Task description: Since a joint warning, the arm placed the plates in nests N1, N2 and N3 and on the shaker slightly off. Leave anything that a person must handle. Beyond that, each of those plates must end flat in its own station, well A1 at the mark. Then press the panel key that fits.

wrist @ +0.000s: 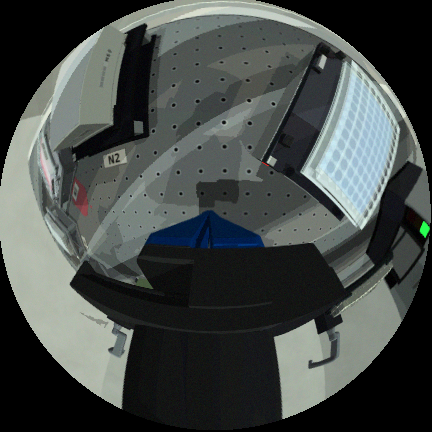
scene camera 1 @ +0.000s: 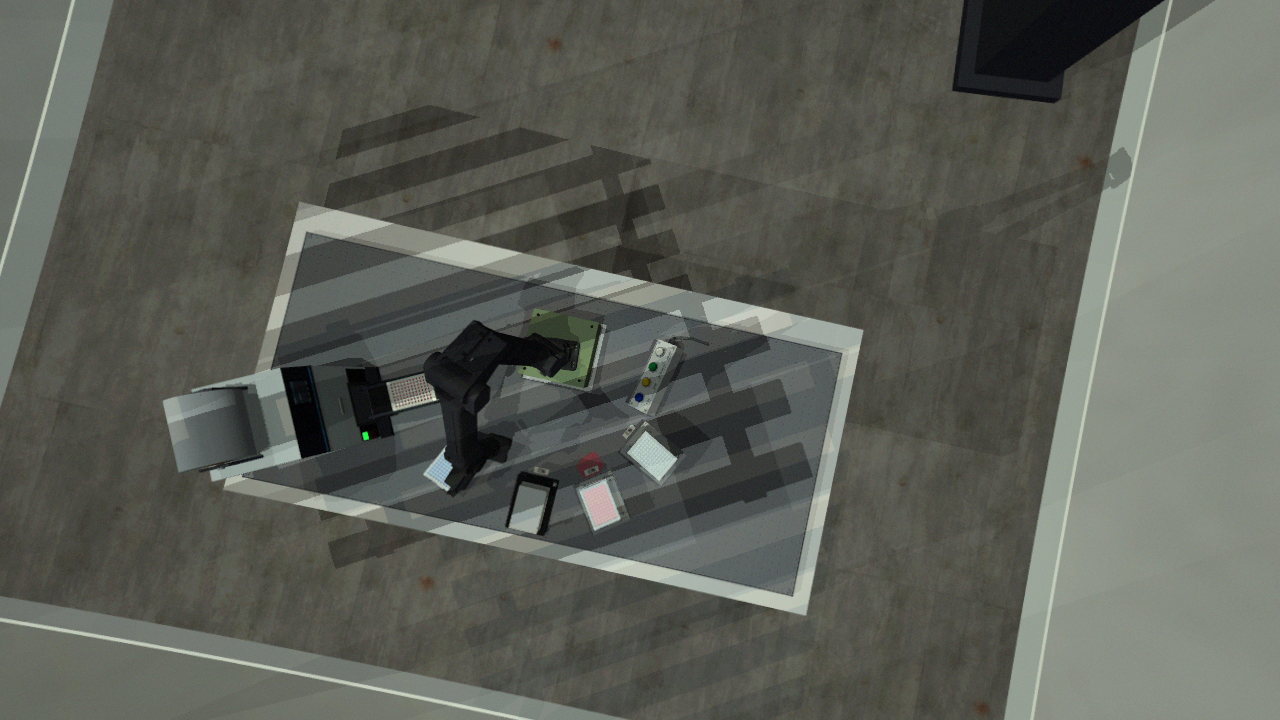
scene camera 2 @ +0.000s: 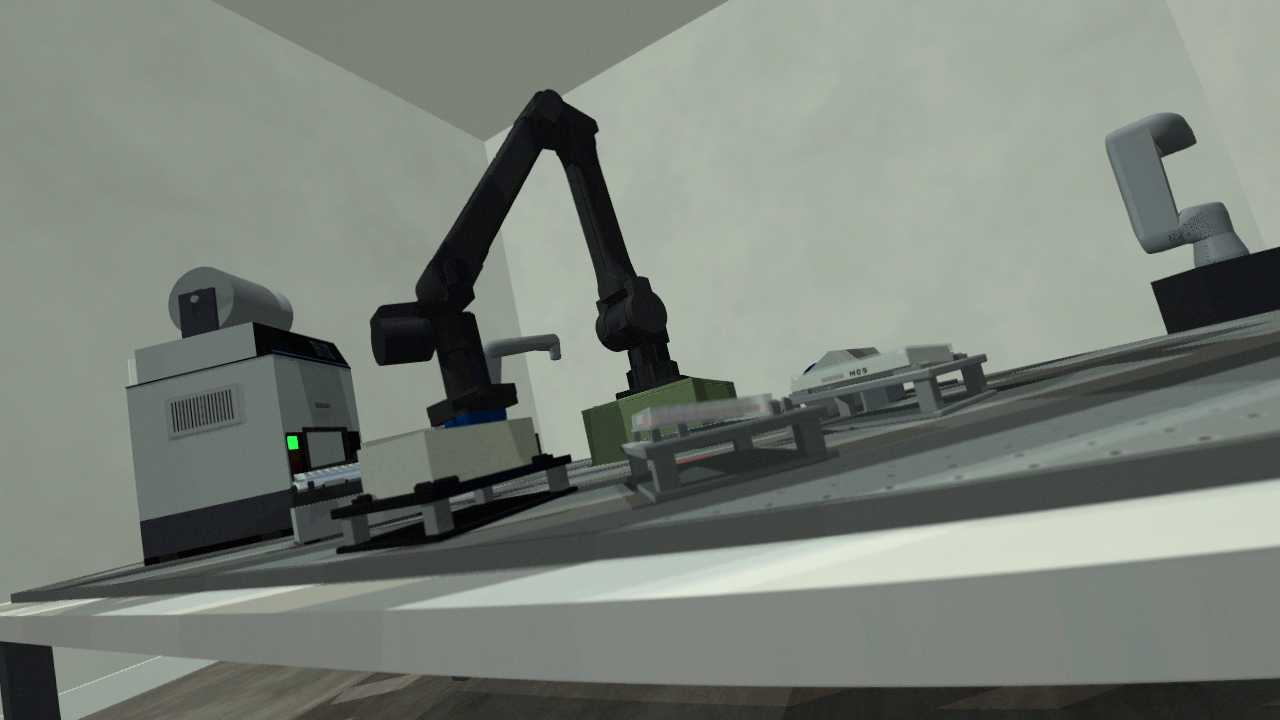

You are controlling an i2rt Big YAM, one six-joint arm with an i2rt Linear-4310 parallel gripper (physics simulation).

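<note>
My gripper point(scene camera 2: 474, 417) point(wrist: 209, 216) is shut and empty, pointing down over the table between the N2 nest and the blue plate's station. The blue plate point(scene camera 1: 440, 470) point(wrist: 360, 140) lies on a dark station point(wrist: 305, 117), partly under the arm in scene camera 1; its seating is unclear. A tall beige plate point(scene camera 1: 530, 507) point(scene camera 2: 447, 452) point(wrist: 92, 95) sits on the black N2 nest point(scene camera 2: 438, 514) point(wrist: 135, 100). A pink plate point(scene camera 1: 599, 503) point(scene camera 2: 698, 413) point(wrist: 47, 162) and a white plate point(scene camera 1: 652, 454) point(scene camera 2: 859, 365) rest on grey nests. A1 marks are too small to read.
A panel point(scene camera 1: 648, 391) carries white, green, yellow and blue keys. A machine point(scene camera 1: 259, 420) point(scene camera 2: 210, 447) with a green light holds another plate point(scene camera 1: 411, 392) at its front. The arm stands on a green block point(scene camera 1: 581, 326) point(scene camera 2: 604, 434). A red patch point(scene camera 1: 588, 462) point(wrist: 80, 197) lies by the pink plate's nest.
</note>
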